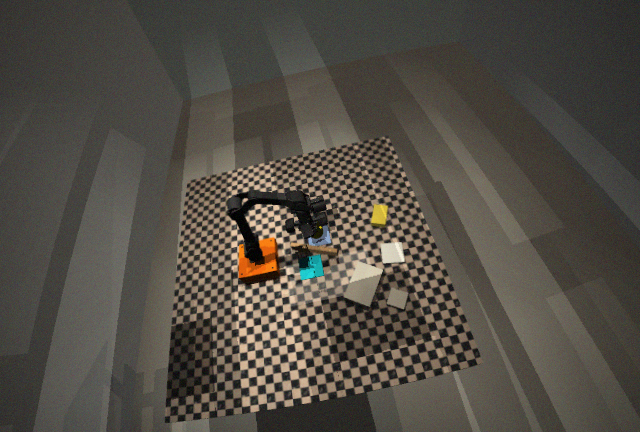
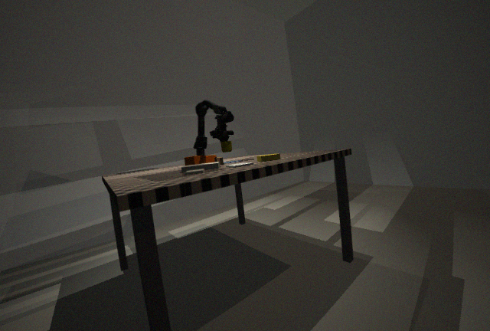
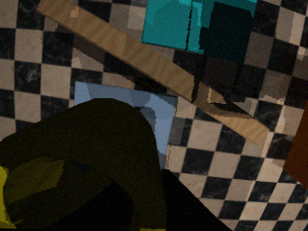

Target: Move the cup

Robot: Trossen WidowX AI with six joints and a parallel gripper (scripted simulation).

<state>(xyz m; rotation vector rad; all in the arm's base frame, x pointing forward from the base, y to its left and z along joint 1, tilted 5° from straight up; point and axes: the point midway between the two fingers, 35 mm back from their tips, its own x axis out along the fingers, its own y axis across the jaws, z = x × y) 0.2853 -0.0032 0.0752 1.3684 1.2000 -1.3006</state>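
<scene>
The cyan pad lies 50 mm behind my gripper tip, 130 mm to the right of it and 110 mm below it. Round my gripper tip: brown stick: 10 mm behind, 50 mm to the right, 90 mm below; then yellow block: 360 mm ahead, 90 mm below.
</scene>
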